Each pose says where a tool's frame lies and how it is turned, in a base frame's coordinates. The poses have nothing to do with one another.
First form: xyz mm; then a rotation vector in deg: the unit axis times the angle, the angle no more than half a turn.
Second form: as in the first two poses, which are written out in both.
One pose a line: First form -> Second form
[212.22 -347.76 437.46 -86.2 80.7 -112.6] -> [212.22 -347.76 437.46 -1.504 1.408 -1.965]
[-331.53 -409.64 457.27 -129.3 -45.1 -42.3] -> [-331.53 -409.64 457.27 -2.257 -0.787 -0.738]
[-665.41 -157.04 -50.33 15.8 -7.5 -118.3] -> [-665.41 -157.04 -50.33 0.276 -0.131 -2.065]
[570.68 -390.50 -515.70 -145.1 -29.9 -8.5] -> [570.68 -390.50 -515.70 -2.532 -0.522 -0.148]
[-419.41 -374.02 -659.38 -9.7 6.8 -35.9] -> [-419.41 -374.02 -659.38 -0.169 0.119 -0.627]
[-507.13 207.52 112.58 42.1 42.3 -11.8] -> [-507.13 207.52 112.58 0.735 0.738 -0.206]
